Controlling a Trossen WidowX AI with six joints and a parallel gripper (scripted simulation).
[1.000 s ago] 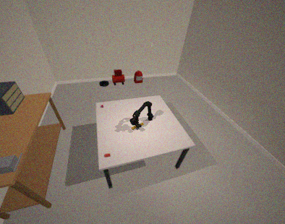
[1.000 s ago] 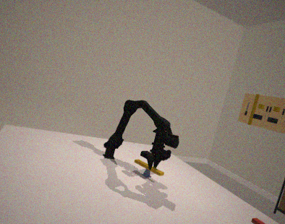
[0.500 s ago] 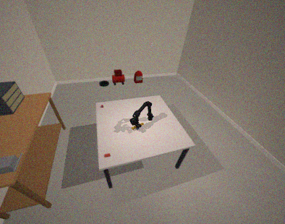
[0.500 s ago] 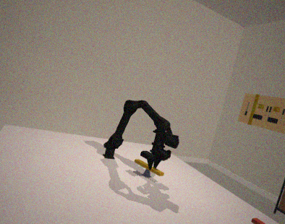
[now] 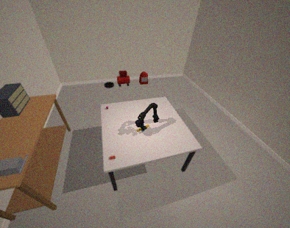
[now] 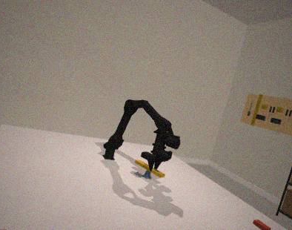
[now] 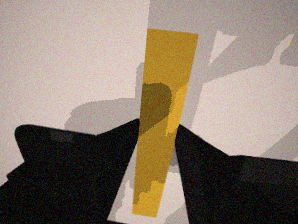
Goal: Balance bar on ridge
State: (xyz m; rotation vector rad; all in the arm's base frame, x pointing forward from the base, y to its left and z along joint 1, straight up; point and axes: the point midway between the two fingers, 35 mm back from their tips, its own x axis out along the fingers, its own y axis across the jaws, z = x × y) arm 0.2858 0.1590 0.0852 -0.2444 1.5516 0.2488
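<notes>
The yellow bar is 3 cm behind my gripper tip and 1 cm to the right of it.
</notes>
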